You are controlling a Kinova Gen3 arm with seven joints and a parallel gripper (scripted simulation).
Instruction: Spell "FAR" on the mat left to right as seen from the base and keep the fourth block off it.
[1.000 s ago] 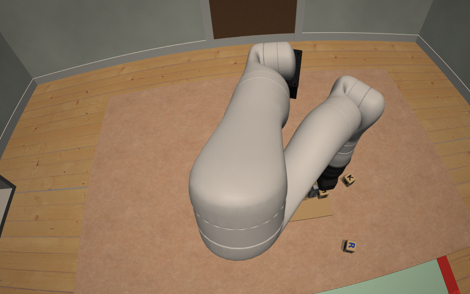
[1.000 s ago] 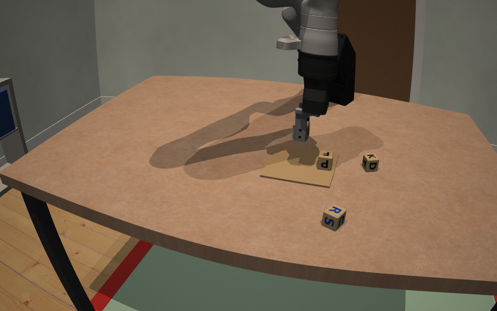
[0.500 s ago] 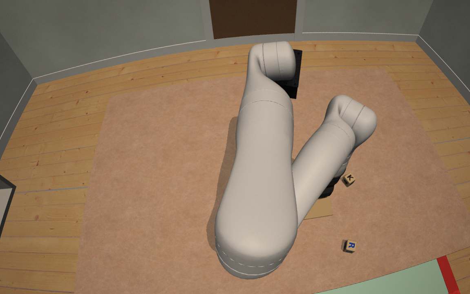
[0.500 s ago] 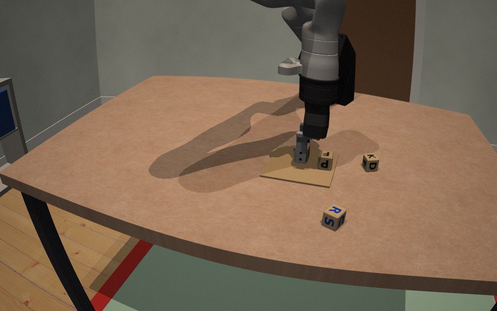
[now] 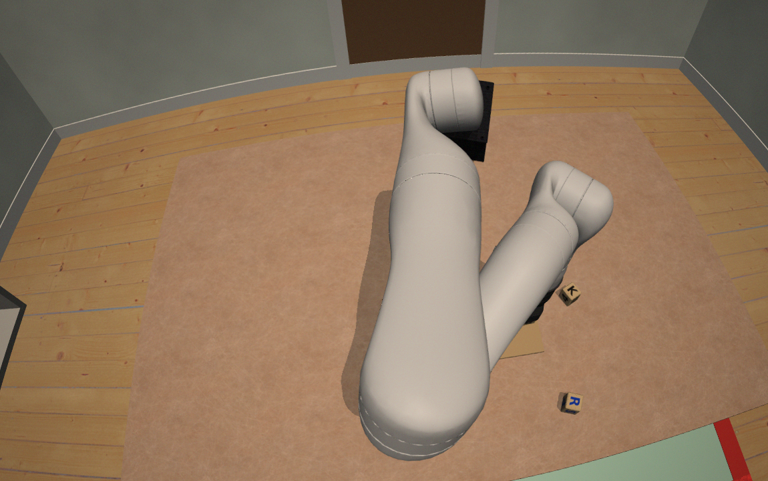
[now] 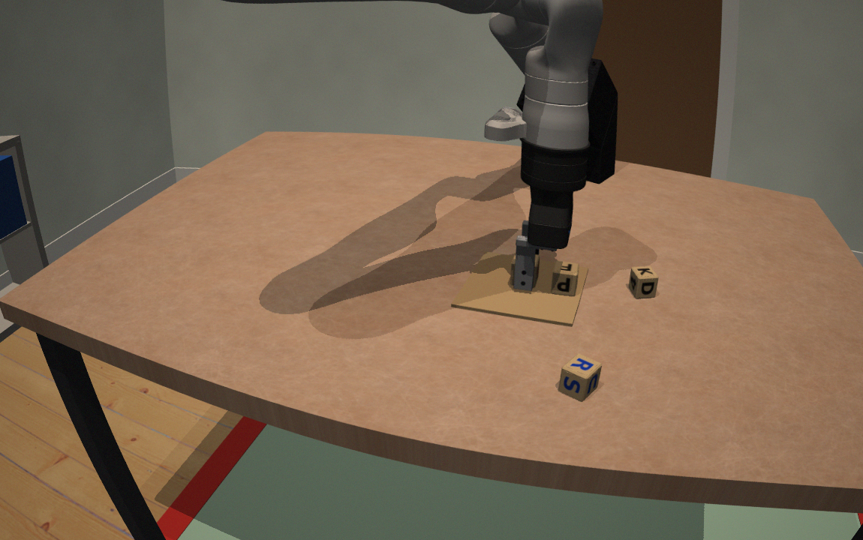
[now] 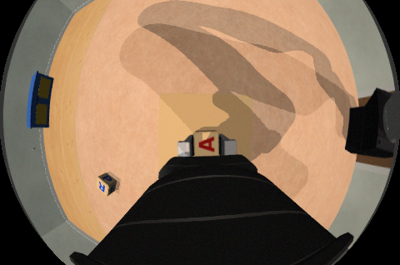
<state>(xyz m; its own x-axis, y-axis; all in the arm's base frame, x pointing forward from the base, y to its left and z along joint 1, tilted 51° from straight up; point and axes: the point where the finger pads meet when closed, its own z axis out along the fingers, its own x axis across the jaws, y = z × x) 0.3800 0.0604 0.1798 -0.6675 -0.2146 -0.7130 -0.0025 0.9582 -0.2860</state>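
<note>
Right now the tan mat is 2 cm below my hand. From my hand the other things lie so: F block (5 cm to the left, 1 cm below); R block (18 cm ahead, 9 cm to the left, 1 cm below); K block (3 cm behind, 15 cm to the left, 1 cm below).
</note>
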